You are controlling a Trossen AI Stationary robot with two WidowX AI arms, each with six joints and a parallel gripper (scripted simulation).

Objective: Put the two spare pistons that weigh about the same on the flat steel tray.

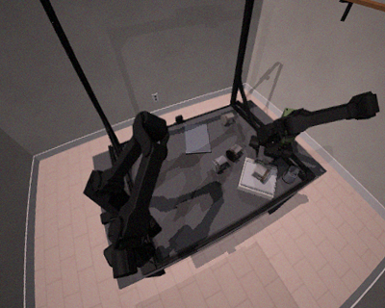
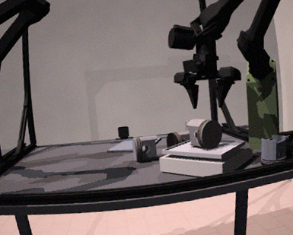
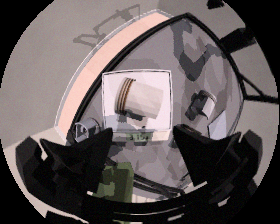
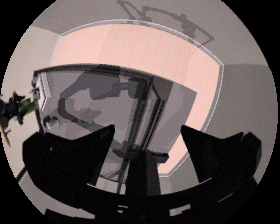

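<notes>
Right now the white scale pan is 14 cm below my left hand, 4 cm ahead of it and 2 cm to the right of it. Also, from my left hand: flat grey steel tray 37 cm behind, 19 cm to the right, 18 cm below; piston 42 cm behind, 15 cm below, 4 cm to the left.
</notes>
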